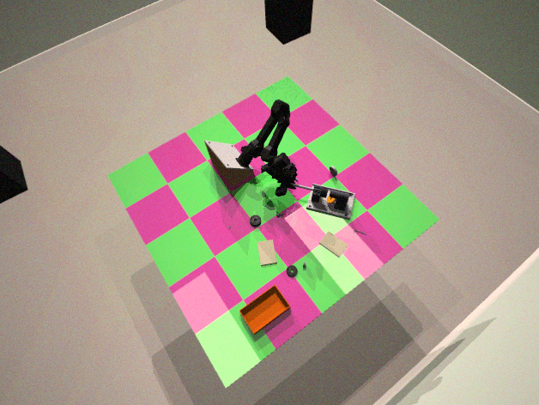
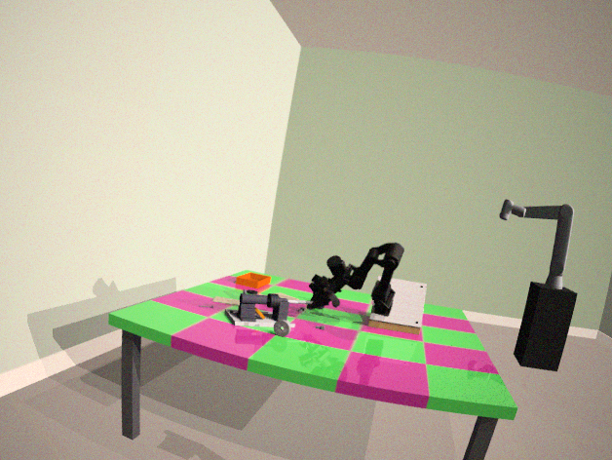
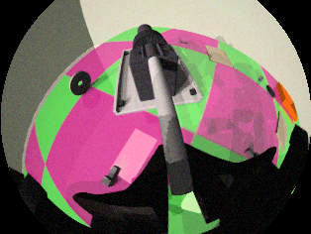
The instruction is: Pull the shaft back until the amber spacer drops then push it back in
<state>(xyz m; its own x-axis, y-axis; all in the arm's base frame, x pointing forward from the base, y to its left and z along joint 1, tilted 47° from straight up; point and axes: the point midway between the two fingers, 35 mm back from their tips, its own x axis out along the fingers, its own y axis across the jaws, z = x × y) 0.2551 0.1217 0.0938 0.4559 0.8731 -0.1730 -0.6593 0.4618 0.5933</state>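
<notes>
Now: gripper tip 5 cm short of the grey shaft, 4 cm to the right of it and 2 cm below it. The rest, counted from my gripper tip: grey gear (1 cm ahead, 24 cm to the left, 3 cm below); amber spacer (15 cm ahead, 13 cm to the left, 3 cm below); orange tray (43 cm ahead, 45 cm to the right, 5 cm below).
</notes>
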